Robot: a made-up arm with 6 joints.
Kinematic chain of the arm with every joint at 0, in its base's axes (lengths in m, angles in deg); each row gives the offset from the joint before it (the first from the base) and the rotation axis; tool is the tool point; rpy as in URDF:
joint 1: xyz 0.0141 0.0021 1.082 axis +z
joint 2: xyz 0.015 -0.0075 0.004 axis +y
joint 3: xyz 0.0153 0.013 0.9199 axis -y
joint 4: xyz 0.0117 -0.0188 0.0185 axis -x
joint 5: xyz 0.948 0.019 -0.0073 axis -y
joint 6: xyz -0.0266 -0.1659 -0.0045 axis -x
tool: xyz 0.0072 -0.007 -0.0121 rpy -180 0 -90
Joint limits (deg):
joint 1: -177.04..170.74
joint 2: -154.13..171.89
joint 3: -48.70..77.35
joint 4: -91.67..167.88
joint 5: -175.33..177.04
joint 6: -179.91..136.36
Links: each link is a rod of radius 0.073 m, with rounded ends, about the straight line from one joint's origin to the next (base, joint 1, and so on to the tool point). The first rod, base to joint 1, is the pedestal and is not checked.
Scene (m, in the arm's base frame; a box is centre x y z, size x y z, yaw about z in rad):
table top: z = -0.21
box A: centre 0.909 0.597 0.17 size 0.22 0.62 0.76 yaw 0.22
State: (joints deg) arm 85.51 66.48 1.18 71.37 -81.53 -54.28
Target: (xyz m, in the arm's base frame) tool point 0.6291 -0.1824 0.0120
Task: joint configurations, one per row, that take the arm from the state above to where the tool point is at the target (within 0.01 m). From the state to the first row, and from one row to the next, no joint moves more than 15 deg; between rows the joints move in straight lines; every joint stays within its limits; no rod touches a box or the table.
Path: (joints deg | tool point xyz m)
1: 77.95 79.39 -5.98 68.55 -73.17 -59.48 | 0.3111 1.1130 0.3175
2: 70.39 92.30 -13.14 65.72 -64.81 -64.68 | 0.3545 0.7570 0.0916
3: 62.84 105.22 -20.30 62.90 -56.45 -69.89 | 0.2960 0.3855 -0.0145
4: 55.28 118.13 -27.47 60.08 -48.09 -75.09 | 0.1533 0.0559 -0.0023
5: 42.52 114.42 -25.19 58.68 -54.33 -70.73 | 0.2349 0.0889 -0.0184
6: 29.76 110.72 -22.92 57.28 -60.58 -66.38 | 0.3369 0.0868 -0.0254
7: 17.00 107.01 -20.64 55.89 -66.82 -62.02 | 0.4470 0.0423 -0.0229
8: 4.24 103.31 -18.36 54.49 -73.06 -57.67 | 0.5497 -0.0481 -0.0106
9: -8.52 99.60 -16.09 53.09 -79.30 -53.31 | 0.6291 -0.1824 0.0120

